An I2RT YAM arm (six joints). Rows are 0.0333 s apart.
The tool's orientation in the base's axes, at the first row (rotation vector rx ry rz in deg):
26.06 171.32 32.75
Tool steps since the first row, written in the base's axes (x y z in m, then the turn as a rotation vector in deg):
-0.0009 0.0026 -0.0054 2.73 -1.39 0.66
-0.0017 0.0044 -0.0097 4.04 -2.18 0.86
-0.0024 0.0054 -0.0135 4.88 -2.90 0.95
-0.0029 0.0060 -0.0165 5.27 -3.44 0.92
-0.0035 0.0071 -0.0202 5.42 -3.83 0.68
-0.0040 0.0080 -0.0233 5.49 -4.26 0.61
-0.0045 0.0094 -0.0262 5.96 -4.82 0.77
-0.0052 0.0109 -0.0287 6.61 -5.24 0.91
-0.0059 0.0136 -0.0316 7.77 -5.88 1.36
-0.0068 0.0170 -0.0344 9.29 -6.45 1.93
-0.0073 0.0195 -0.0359 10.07 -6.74 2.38
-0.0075 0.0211 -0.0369 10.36 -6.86 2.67
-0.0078 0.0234 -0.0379 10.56 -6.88 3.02
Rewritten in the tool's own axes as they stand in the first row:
0.0017 0.0001 0.0058 -3.02 -0.24 -0.78
0.0030 -0.0001 0.0104 -4.51 -0.51 -1.09
0.0040 -0.0009 0.0142 -5.53 -0.88 -1.33
0.0047 -0.0016 0.0171 -6.06 -1.26 -1.45
0.0056 -0.0021 0.0209 -6.32 -1.66 -1.34
0.0064 -0.0026 0.0240 -6.52 -2.05 -1.42
0.0073 -0.0026 0.0271 -7.13 -2.35 -1.71
0.0084 -0.0024 0.0299 -7.88 -2.50 -1.91
0.0099 -0.0012 0.0334 -9.18 -2.58 -2.42
0.0118 0.0005 0.0371 -10.81 -2.46 -2.97
0.0130 0.0020 0.0393 -11.64 -2.33 -3.40
0.0137 0.0030 0.0408 -11.95 -2.25 -3.68
0.0147 0.0046 0.0425 -12.15 -2.08 -3.99

